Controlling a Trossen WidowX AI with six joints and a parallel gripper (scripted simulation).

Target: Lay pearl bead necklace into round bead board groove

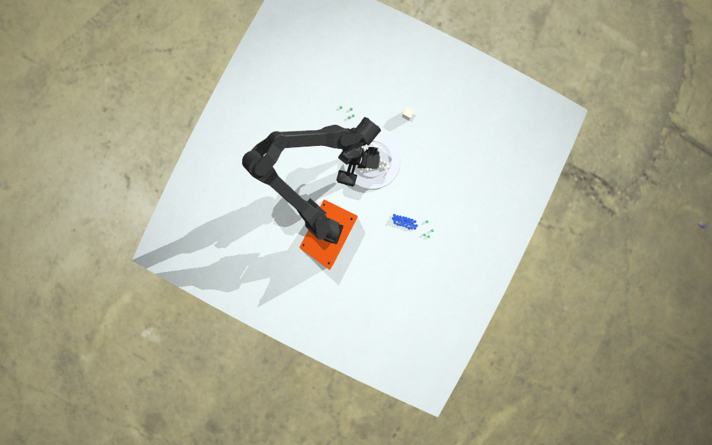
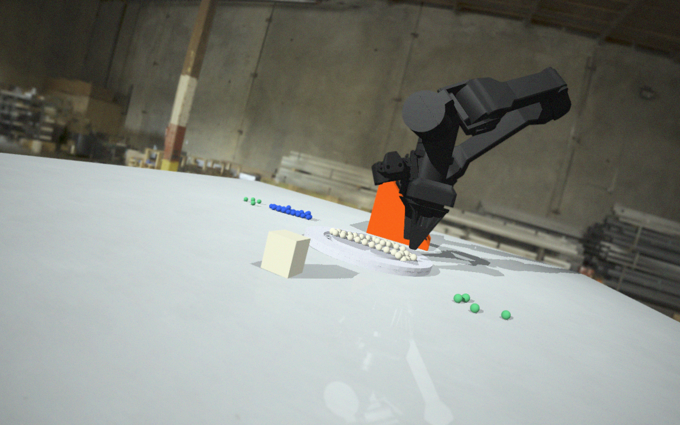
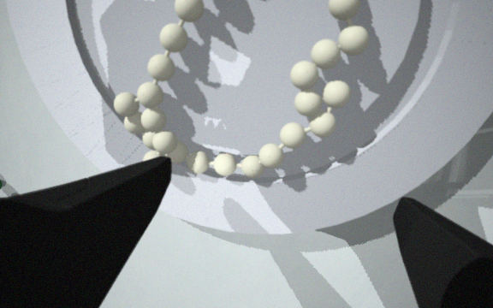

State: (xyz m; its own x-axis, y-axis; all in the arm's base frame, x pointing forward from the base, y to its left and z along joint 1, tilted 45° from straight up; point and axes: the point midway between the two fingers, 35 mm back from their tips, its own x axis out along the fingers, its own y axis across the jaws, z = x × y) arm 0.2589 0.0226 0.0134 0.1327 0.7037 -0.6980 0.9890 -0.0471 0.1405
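Right now the round bead board is 30 mm ahead of my gripper tip, 60 mm to the right of it and 20 mm below it. Round my gripper tip: cream cube (230 mm ahead, 130 mm to the right, 10 mm below).
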